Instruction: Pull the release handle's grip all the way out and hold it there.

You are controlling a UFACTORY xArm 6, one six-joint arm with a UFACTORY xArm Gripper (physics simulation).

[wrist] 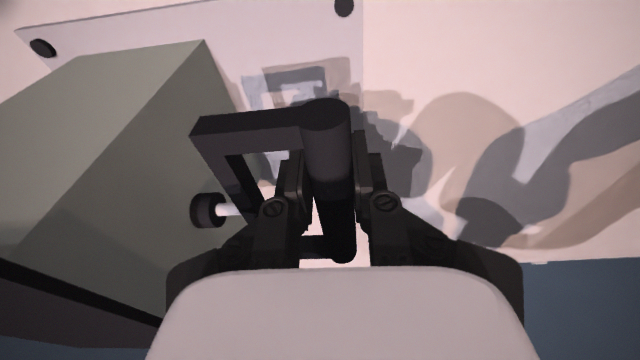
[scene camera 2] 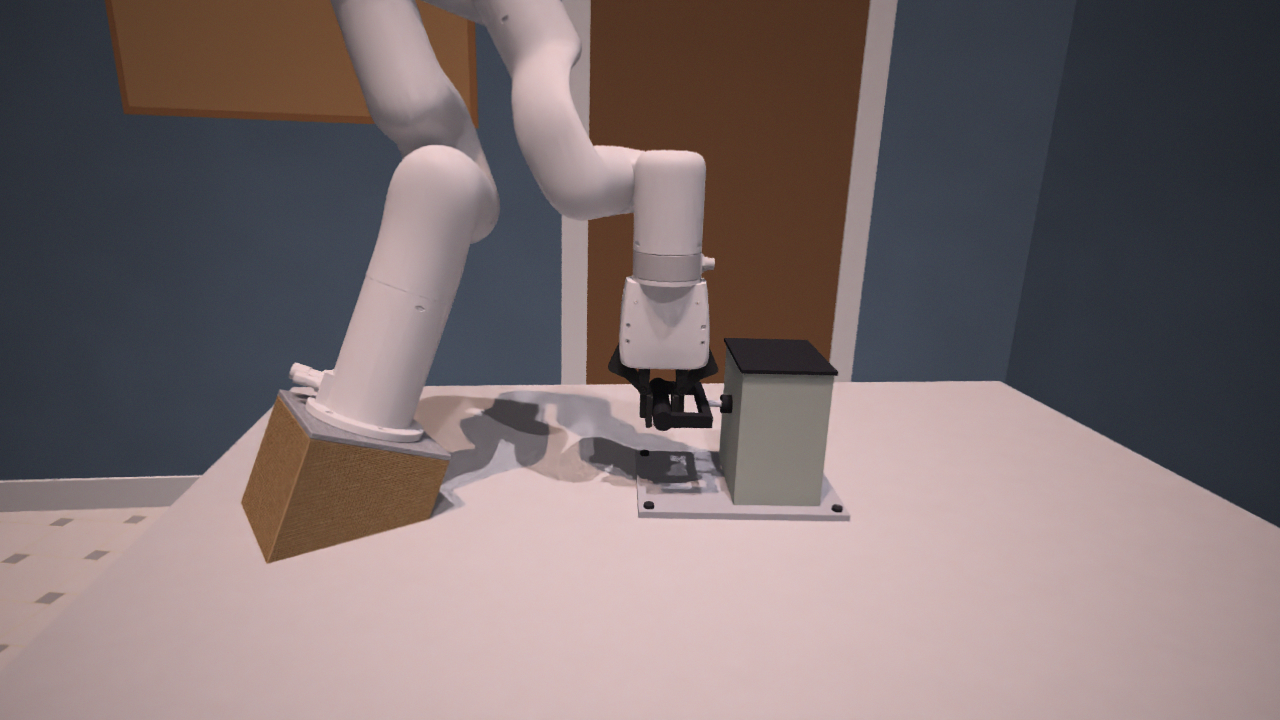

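The release handle's grip (scene camera 2: 662, 419) (wrist: 326, 145) is a black round bar on a black rectangular frame (scene camera 2: 691, 420) (wrist: 250, 127). A short pale rod (scene camera 2: 715, 403) (wrist: 227, 209) joins the frame to a black collar (scene camera 2: 725, 403) (wrist: 207, 210) on the side of a grey-green box (scene camera 2: 778, 438) (wrist: 115, 165). A short length of rod shows between collar and frame. My gripper (scene camera 2: 663, 408) (wrist: 330, 152) points down and is shut on the grip, one finger inside the frame and the other on the outer side. Parts of the fingers are hidden behind the handle in the scene view.
The box has a black lid (scene camera 2: 778, 355) and stands on a pale base plate (scene camera 2: 742, 512) (wrist: 280, 35) with black bolts at its corners. The robot's wooden base block (scene camera 2: 349, 492) is at the left of the table (scene camera 2: 572, 617). A wall and door stand behind.
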